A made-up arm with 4 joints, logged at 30 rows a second.
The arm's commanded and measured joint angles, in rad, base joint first. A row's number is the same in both.
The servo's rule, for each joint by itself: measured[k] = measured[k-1] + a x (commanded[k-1-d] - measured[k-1]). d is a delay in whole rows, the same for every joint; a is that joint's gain. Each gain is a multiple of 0.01, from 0.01 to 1. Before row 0 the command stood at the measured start. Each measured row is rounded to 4 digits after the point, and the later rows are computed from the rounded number. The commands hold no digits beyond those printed.
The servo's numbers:
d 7
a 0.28 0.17 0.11 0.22
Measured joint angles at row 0:
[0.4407 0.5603 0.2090 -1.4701]
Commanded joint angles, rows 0 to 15:
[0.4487 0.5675 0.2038 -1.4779]
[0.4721 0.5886 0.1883 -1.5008]
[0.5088 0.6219 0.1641 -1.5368]
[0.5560 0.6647 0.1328 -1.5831]
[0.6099 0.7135 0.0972 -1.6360]
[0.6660 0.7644 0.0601 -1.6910]
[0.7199 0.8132 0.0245 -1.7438]
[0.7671 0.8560 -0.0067 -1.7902]
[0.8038 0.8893 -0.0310 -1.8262]
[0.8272 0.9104 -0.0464 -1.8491]
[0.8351 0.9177 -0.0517 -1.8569]
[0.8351 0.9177 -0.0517 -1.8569]
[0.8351 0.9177 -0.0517 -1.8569]
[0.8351 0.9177 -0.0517 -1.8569]
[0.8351 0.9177 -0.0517 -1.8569]
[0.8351 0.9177 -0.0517 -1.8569]
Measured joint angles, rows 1 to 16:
[0.4407 0.5603 0.2090 -1.4701]
[0.4407 0.5603 0.2090 -1.4701]
[0.4407 0.5603 0.2090 -1.4701]
[0.4407 0.5603 0.2090 -1.4701]
[0.4407 0.5603 0.2090 -1.4701]
[0.4407 0.5603 0.2090 -1.4701]
[0.4407 0.5603 0.2090 -1.4701]
[0.4429 0.5615 0.2084 -1.4718]
[0.4511 0.5661 0.2062 -1.4782]
[0.4673 0.5756 0.2016 -1.4911]
[0.4921 0.5907 0.1940 -1.5113]
[0.5251 0.6116 0.1834 -1.5387]
[0.5646 0.6376 0.1698 -1.5722]
[0.6081 0.6675 0.1538 -1.6100]
[0.6526 0.6995 0.1361 -1.6496]
[0.6949 0.7318 0.1177 -1.6885]

